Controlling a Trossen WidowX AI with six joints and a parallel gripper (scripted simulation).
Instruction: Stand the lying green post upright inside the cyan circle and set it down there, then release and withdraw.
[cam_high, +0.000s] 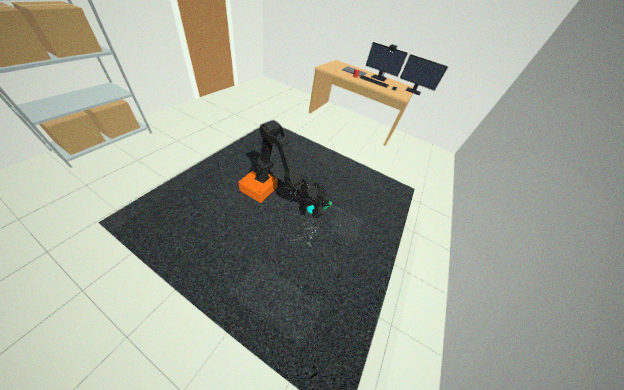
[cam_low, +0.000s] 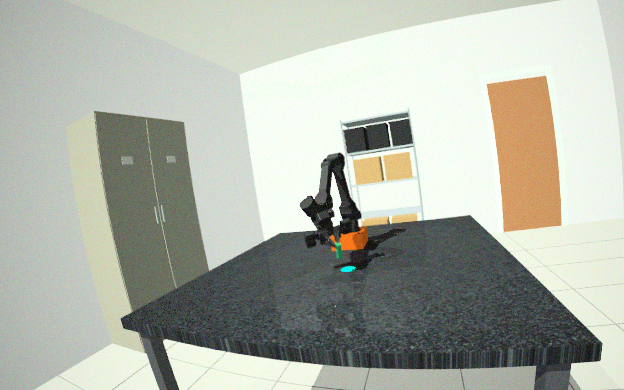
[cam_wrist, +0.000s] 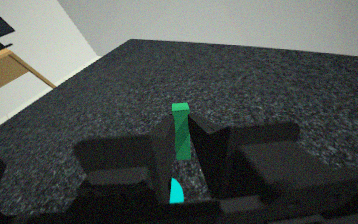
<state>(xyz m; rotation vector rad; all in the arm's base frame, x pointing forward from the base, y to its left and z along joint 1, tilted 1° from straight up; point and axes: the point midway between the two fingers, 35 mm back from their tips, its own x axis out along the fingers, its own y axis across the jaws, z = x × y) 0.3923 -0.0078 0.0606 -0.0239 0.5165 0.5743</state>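
Right now my gripper tip is 80 mm past the cyan circle, 10 mm to the right of it and 120 mm above it. Round my gripper tip: green post (10 mm behind, 20 mm below).
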